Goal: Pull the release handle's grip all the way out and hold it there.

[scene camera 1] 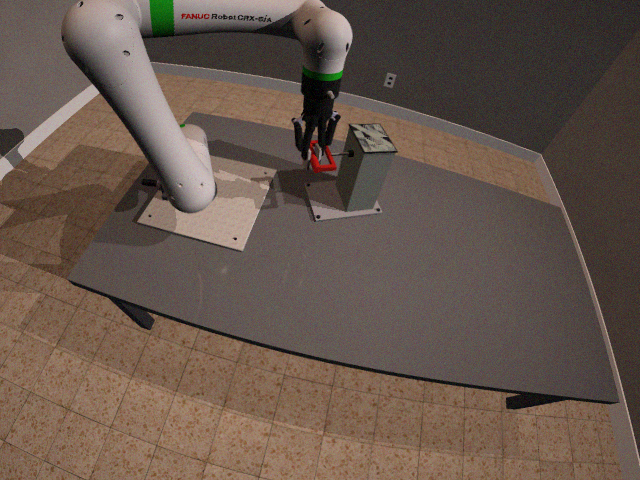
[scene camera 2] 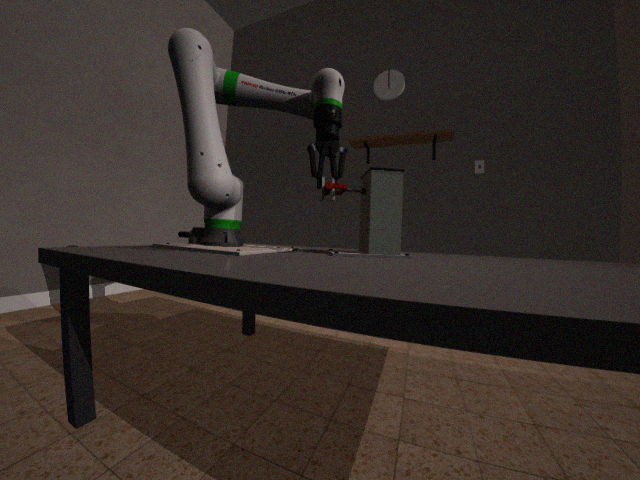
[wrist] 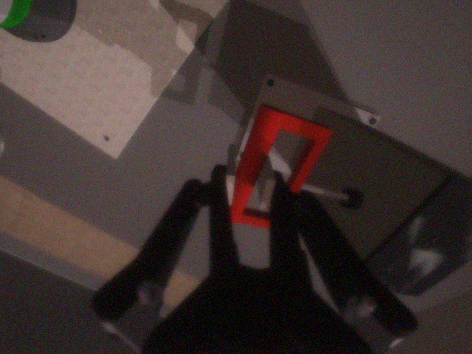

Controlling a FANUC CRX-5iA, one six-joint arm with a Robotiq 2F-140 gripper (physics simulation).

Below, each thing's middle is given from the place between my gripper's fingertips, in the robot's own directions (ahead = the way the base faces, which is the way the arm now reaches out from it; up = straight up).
Right now my hand is 170 mm above the bolted base plate (scene camera 1: 326, 204), 130 mm short of it and 50 mm to the right of it.
